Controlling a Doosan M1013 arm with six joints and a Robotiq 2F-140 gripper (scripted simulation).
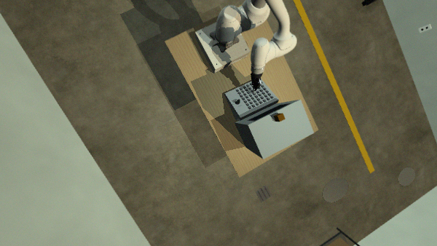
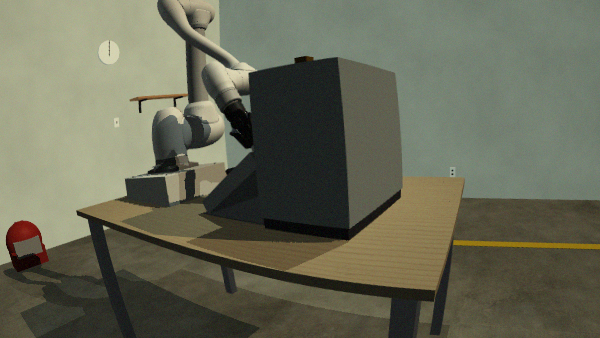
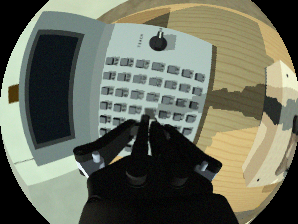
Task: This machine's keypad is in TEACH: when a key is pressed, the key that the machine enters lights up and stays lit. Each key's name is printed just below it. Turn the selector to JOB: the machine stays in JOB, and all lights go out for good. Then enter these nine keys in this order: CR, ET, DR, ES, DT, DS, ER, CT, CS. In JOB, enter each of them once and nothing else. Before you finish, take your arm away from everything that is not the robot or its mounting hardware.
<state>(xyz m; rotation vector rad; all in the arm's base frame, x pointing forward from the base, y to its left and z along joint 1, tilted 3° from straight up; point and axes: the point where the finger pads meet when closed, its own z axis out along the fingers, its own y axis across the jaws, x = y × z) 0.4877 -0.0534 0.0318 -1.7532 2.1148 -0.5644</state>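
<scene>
Right now my hand is 60 mm above the key, 30 mm to the right of it and 10 mm short of it. Round my hand: sloped keypad: 80 mm below, 60 mm to the right, 40 mm ahead; then black selector knob: 170 mm to the right, 30 mm below.
</scene>
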